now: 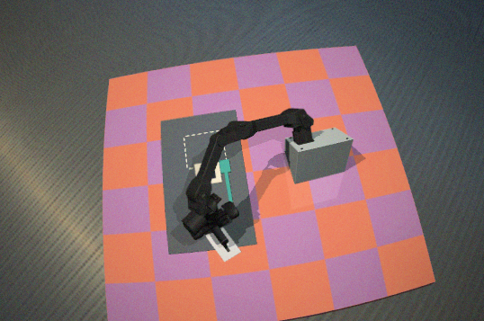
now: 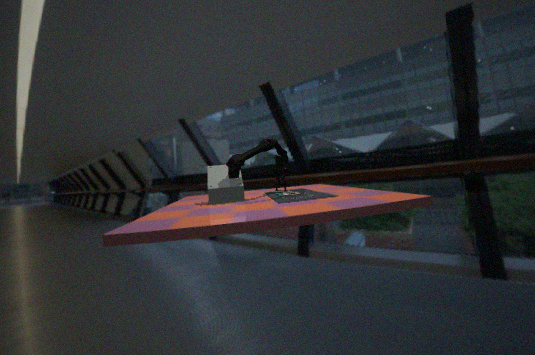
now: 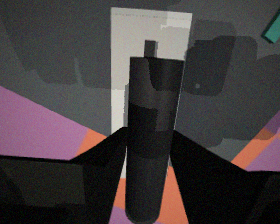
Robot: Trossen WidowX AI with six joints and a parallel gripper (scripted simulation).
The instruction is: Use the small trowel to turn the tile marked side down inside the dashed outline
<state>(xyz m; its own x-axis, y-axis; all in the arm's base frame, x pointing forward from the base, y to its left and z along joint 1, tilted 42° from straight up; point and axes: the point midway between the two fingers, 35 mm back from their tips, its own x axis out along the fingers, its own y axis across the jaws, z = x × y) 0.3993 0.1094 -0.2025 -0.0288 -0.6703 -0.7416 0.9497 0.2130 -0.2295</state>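
My gripper tip is 260 mm to the left of the dark mat and 80 mm above it. From my gripper tip the other things lie so: cream tile 30 mm behind, 280 mm to the right, 60 mm below; then green trowel 100 mm behind, 240 mm to the right, 60 mm below.
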